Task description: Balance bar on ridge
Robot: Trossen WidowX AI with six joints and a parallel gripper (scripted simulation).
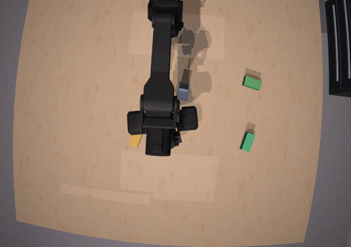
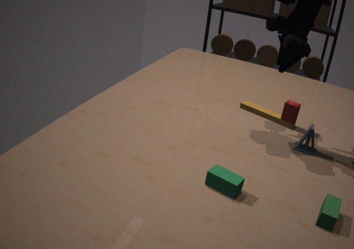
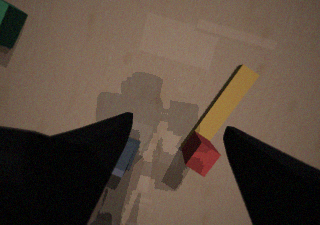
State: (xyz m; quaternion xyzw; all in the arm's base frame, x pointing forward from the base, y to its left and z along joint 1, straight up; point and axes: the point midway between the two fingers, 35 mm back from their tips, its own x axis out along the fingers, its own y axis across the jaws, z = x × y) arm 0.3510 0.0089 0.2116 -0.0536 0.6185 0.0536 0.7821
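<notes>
Now: the ridge 120 mm behind my gripper tip, 110 mm below it and 50 mm to the left of it.
</notes>
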